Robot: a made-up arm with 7 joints.
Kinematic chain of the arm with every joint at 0, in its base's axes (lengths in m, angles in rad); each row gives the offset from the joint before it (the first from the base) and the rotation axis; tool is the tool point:
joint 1: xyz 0 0 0 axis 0 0.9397 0.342
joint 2: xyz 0 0 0 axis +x
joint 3: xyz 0 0 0 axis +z
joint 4: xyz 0.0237 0 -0.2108 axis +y
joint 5: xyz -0.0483 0 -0.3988 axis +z
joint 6: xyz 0 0 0 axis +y
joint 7: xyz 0 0 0 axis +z
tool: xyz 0 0 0
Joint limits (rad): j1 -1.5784..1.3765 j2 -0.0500..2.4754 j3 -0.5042..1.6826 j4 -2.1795..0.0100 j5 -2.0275..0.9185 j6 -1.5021..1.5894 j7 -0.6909..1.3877
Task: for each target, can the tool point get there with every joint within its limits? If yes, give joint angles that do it. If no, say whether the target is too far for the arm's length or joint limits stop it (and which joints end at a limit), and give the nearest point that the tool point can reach.
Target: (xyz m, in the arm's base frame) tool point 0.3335 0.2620 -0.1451
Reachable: yes | joints 0.5436 1.1300 0.3010 -1.8352 -0.9367 -0.5430 -0.1017
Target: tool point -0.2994 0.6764 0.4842
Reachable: no: too far | nearest point -0.2079 0.4696 0.3362 | short by 0.270 m
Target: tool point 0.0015 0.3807 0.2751
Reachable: yes | joints -0.3921 1.0458 1.4519 -1.7196 -1.3372 0.4587 -0.1416
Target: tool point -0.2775 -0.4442 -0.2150
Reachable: no: joint limits stop it (at a limit: joint 1, joint 2, joint 4) | nearest point -0.3316 -0.1555 -0.0981 | short by 0.316 m
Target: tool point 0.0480 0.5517 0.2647
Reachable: yes | joints -0.0916 1.9675 0.4582 -0.2096 -0.3959 0.8828 0.2871
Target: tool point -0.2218 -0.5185 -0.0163
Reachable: no: joint limits stop it (at a limit: joint 2, joint 4) | nearest point -0.2692 -0.2370 0.1230 | short by 0.318 m
